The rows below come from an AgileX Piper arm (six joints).
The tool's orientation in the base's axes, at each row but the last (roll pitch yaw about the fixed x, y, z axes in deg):
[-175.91 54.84 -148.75]
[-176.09 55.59 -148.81]
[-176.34 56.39 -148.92]
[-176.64 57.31 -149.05]
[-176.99 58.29 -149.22]
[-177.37 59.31 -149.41]
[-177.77 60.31 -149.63]
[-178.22 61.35 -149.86]
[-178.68 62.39 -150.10]
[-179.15 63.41 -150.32]
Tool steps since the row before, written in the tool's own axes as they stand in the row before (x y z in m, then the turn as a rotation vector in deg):
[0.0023 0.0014 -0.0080 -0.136 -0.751 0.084]
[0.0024 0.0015 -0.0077 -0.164 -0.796 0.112]
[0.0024 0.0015 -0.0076 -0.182 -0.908 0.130]
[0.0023 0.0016 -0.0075 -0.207 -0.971 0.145]
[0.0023 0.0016 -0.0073 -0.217 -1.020 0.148]
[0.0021 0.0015 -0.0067 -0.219 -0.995 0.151]
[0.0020 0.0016 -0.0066 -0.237 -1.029 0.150]
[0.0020 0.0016 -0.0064 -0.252 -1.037 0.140]
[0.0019 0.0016 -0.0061 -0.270 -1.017 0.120]
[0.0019 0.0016 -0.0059 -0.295 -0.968 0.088]
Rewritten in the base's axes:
[-0.0077 -0.0023 0.0027 0.480 -0.592 0.094]
[-0.0076 -0.0022 0.0023 0.535 -0.613 0.103]
[-0.0075 -0.0022 0.0021 0.610 -0.700 0.112]
[-0.0074 -0.0021 0.0021 0.662 -0.743 0.127]
[-0.0073 -0.0021 0.0018 0.692 -0.782 0.135]
[-0.0067 -0.0019 0.0016 0.683 -0.759 0.135]
[-0.0067 -0.0018 0.0015 0.706 -0.785 0.151]
[-0.0065 -0.0017 0.0013 0.709 -0.792 0.169]
[-0.0063 -0.0016 0.0011 0.691 -0.779 0.195]
[-0.0061 -0.0016 0.0009 0.652 -0.744 0.231]

